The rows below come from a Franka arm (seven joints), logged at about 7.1 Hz.
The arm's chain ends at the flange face. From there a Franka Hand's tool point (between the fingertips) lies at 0.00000 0.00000 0.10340 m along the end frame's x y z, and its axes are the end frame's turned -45 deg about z.
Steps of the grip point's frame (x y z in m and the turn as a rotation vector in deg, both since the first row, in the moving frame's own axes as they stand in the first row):
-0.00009 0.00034 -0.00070 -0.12 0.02 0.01
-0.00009 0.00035 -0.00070 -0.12 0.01 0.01
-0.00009 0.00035 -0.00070 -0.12 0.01 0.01
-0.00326 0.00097 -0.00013 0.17 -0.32 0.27
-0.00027 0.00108 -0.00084 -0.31 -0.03 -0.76
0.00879 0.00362 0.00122 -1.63 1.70 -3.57
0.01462 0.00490 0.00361 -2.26 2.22 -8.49
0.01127 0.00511 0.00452 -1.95 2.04 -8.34
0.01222 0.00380 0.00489 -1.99 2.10 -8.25
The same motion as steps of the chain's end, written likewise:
0.00000 0.00018 -0.00070 -0.07 0.10 0.01
0.00002 0.00017 -0.00070 -0.08 0.09 0.01
0.00002 0.00017 -0.00070 -0.08 0.09 0.01
-0.00099 0.00280 -0.00013 -0.11 -0.35 0.27
0.00021 0.00052 -0.00084 -0.24 0.20 -0.76
0.00453 -0.00343 0.00131 0.05 2.35 -3.57
0.00811 -0.00650 0.00377 -0.03 3.17 -8.49
0.00652 -0.00387 0.00465 0.06 2.82 -8.34
0.00614 -0.00544 0.00502 0.08 2.89 -8.25

